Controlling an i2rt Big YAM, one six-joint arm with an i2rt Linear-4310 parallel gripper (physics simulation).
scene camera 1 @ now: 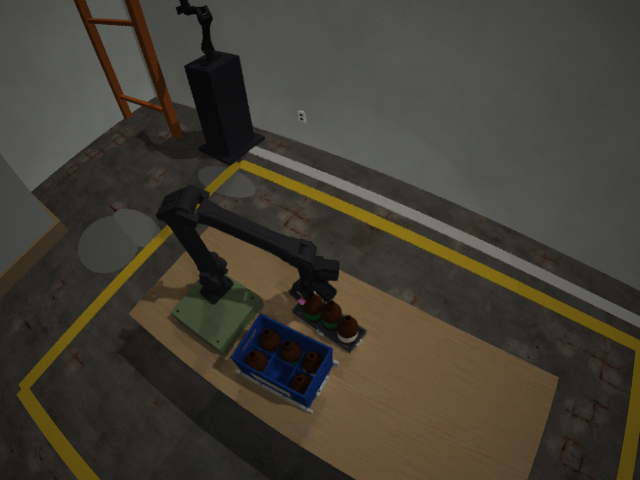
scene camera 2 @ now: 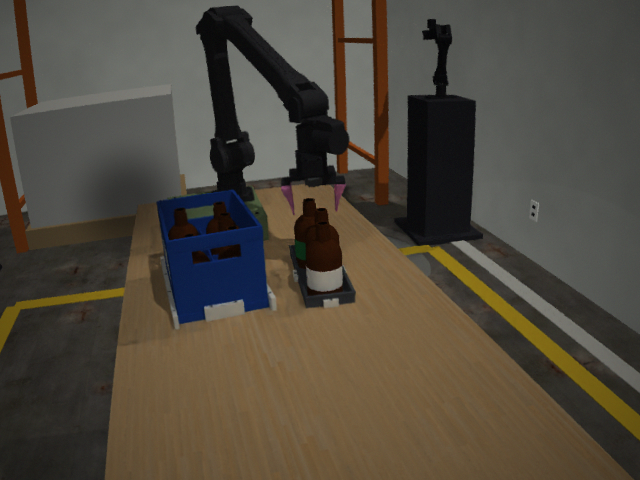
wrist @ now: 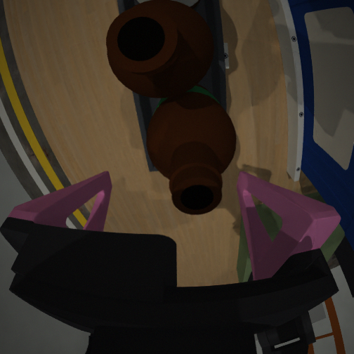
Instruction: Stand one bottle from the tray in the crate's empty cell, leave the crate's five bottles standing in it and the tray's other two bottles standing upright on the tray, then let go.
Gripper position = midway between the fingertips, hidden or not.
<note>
In view: my gripper [scene camera 2: 315,212] and a white-labelled bottle [scene camera 2: 323,255].
My gripper is seen too in the wrist view [wrist: 173,178].
</note>
